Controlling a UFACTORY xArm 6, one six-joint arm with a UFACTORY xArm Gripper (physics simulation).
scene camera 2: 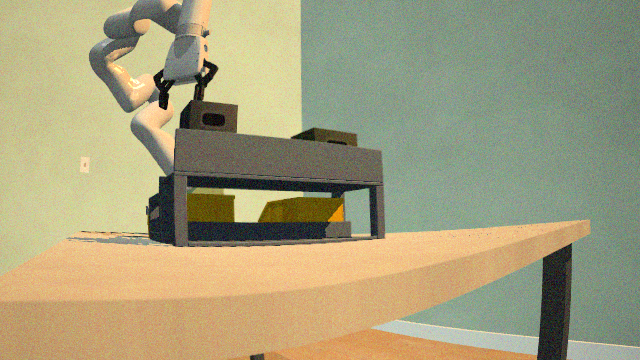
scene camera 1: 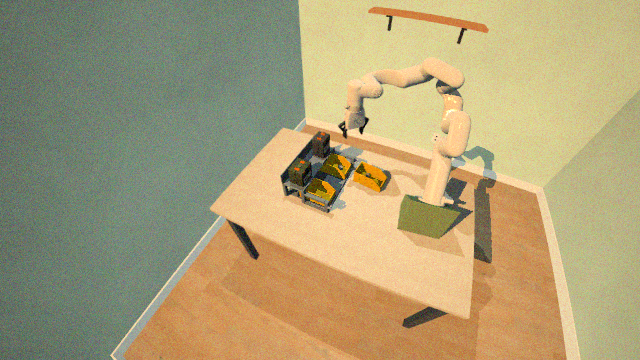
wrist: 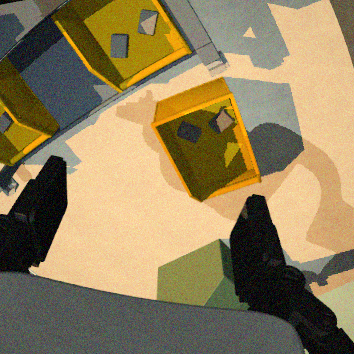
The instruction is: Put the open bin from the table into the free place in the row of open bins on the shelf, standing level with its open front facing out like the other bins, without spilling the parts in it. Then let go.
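Places are measured from the arm's base along level axes (x ahead, y left, z up), in centimetres.
Pixels of known places: gripper, fingertip midpoint: [scene camera 2: 179, 106] [scene camera 1: 353, 135] [wrist: 152, 199]; arm's base, link origin: [scene camera 1: 431, 202].
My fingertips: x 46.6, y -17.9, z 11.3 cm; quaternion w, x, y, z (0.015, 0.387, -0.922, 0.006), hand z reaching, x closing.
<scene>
Ahead of a thing's pixels: the offset from my fingertips to its top centre. "spot": to the spot under its first point.
The open yellow-orange bin @(spot: dx -12.5, dy +6.3, dz -24.1 cm) [scene camera 1: 366, 181] [wrist: 210, 172] stands upright on the table in front of the grey shelf [scene camera 2: 280, 156] [wrist: 197, 42], turned at an angle to it, with dark and grey parts inside. In the shelf's low row stand two like bins, one @(spot: dx +5.8, dy +6.5, dz -20.2 cm) [scene camera 1: 336, 167] [wrist: 100, 20] near the table bin and the other @(spot: dx +11.2, dy +22.5, dz -27.4 cm) [scene camera 1: 316, 192] [wrist: 27, 107] farther along. The free place [wrist: 60, 70] is between them. My gripper [scene camera 1: 353, 134] [scene camera 2: 181, 103] [wrist: 152, 199] is open and empty, high above the table. In the wrist view, the table bin shows beyond the fingertips, nearer the right finger.
Two dark boxes with orange marks, one @(dx +18.1, dy +0.5, dz -5.9 cm) [scene camera 1: 321, 145] [scene camera 2: 225, 111] at the far end and one @(dx +19.5, dy +23.5, dz -8.4 cm) [scene camera 1: 300, 175] [scene camera 2: 327, 136] at the near end, stand on the shelf's upper level. The green base block [scene camera 1: 425, 217] [wrist: 187, 272] carries the arm. An orange wall shelf [scene camera 1: 430, 17] hangs behind.
</scene>
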